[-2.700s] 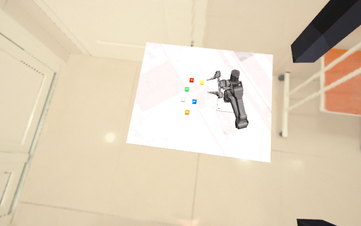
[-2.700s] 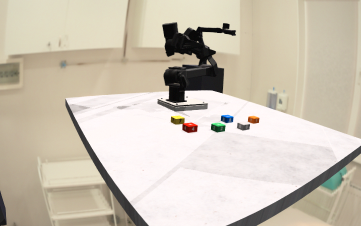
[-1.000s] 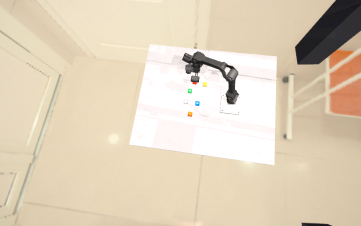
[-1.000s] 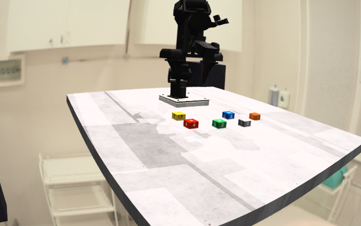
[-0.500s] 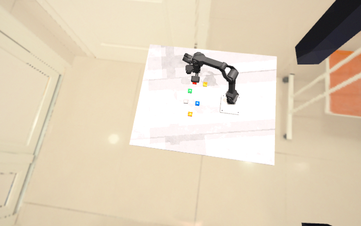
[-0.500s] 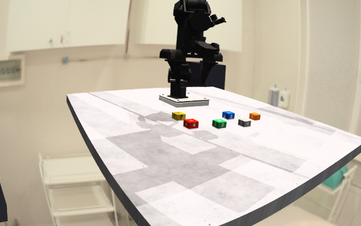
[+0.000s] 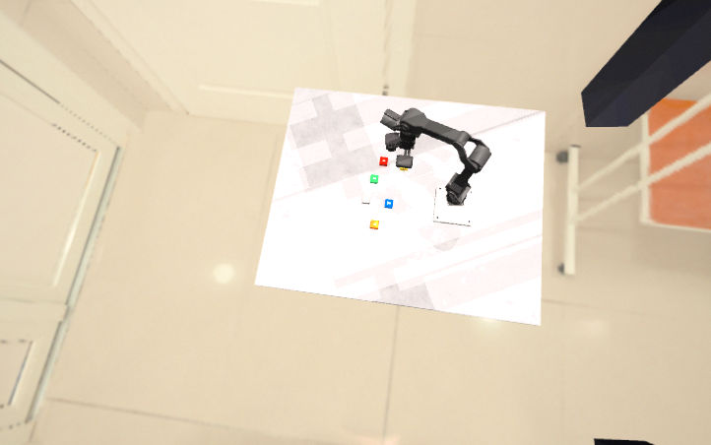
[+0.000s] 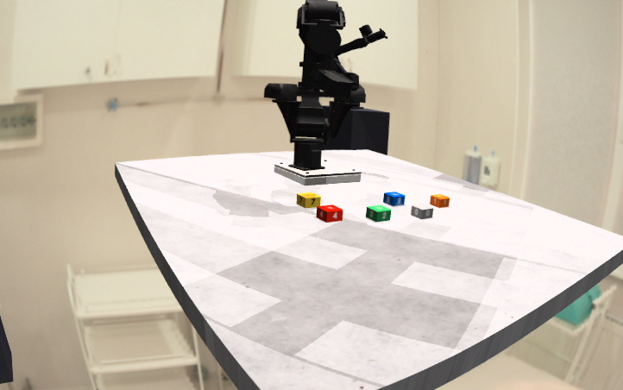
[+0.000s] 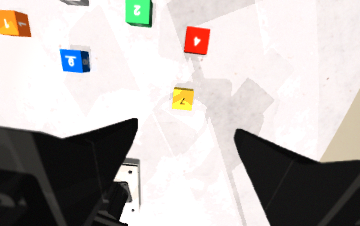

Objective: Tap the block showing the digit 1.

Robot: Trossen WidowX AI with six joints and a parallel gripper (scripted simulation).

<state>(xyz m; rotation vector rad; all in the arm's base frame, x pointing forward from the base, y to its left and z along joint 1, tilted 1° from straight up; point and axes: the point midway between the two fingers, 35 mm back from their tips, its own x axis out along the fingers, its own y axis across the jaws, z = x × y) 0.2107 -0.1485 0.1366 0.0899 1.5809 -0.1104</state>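
My gripper tip is 12 cm short of the orange block showing 1, 26 cm to the right of it and 12 cm above it. The rest, counted from my gripper tip: yellow 7 block (1 cm behind, 12 cm below); then red 4 block (8 cm ahead, 2 cm to the right, 12 cm below); then green 2 block (12 cm ahead, 6 cm to the left, 12 cm below).
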